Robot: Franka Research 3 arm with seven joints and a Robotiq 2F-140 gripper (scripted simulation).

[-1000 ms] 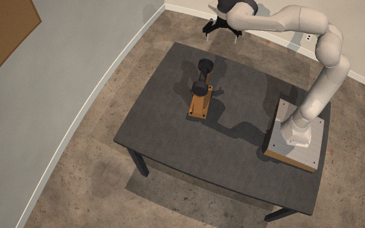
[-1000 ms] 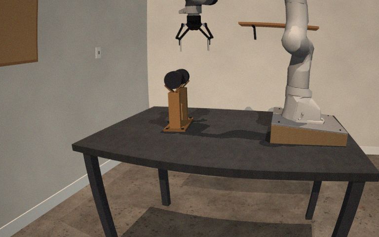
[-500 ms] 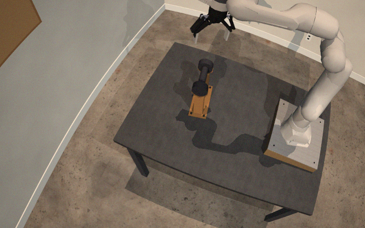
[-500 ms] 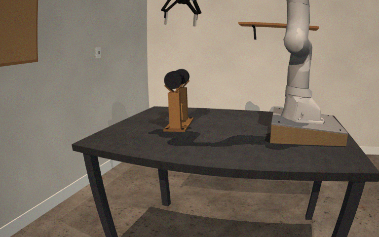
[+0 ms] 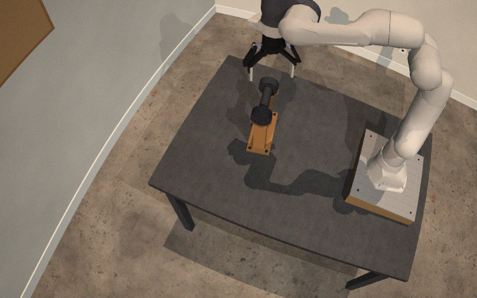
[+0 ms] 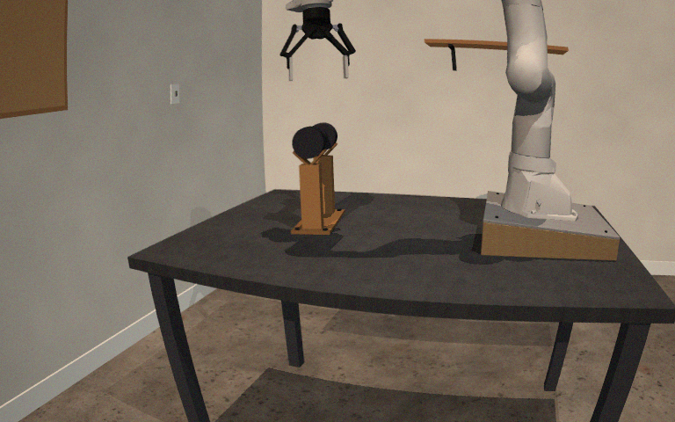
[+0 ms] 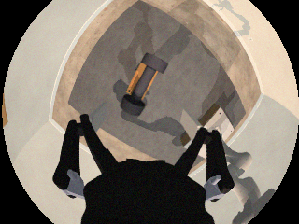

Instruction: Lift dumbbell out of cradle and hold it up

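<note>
The dark dumbbell lies 2 cm ahead of my hand, 1 cm to the right of it and 18 cm below it. Round my hand: orange wooden cradle: 2 cm ahead, 1 cm to the right, 31 cm below.
</note>
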